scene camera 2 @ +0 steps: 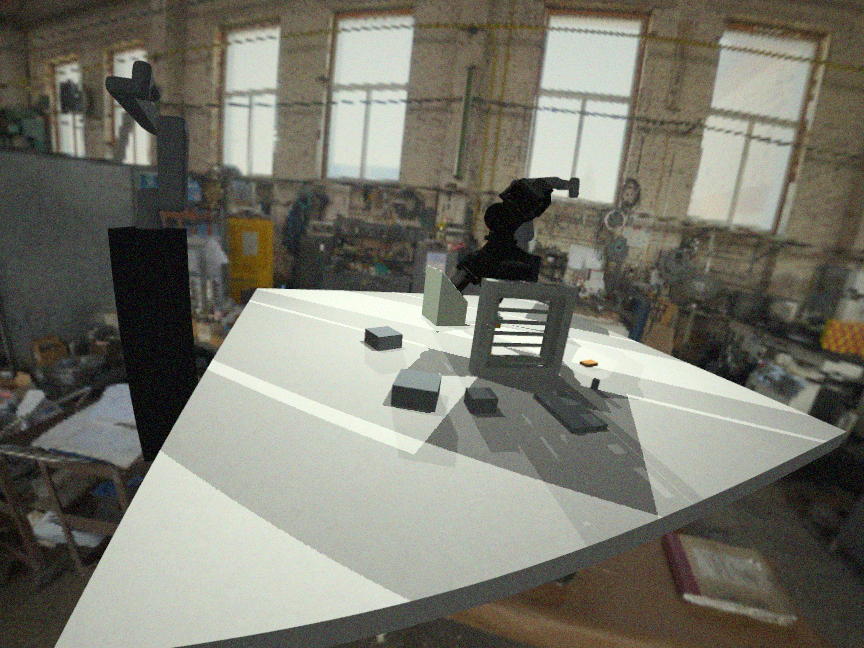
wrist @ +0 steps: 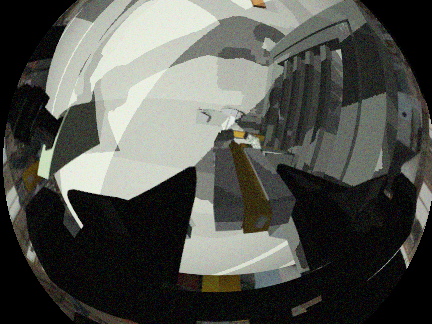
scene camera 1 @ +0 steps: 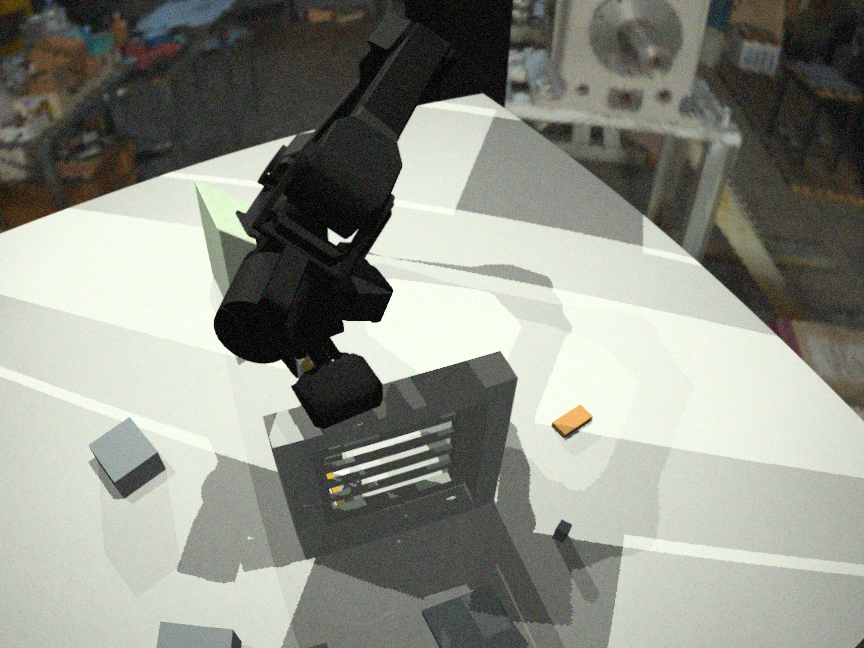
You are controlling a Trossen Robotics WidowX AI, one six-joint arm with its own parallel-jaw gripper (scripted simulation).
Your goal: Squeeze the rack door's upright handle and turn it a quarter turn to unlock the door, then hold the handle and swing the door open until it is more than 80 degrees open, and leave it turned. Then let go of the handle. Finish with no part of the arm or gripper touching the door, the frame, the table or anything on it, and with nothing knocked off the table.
I see my gripper (scene camera 1: 313,396) and a grey box (scene camera 1: 128,458).
My gripper also shows in scene camera 2 (scene camera 2: 491,300) and in the wrist view (wrist: 238,171). The grey box also shows in scene camera 2 (scene camera 2: 384,338).
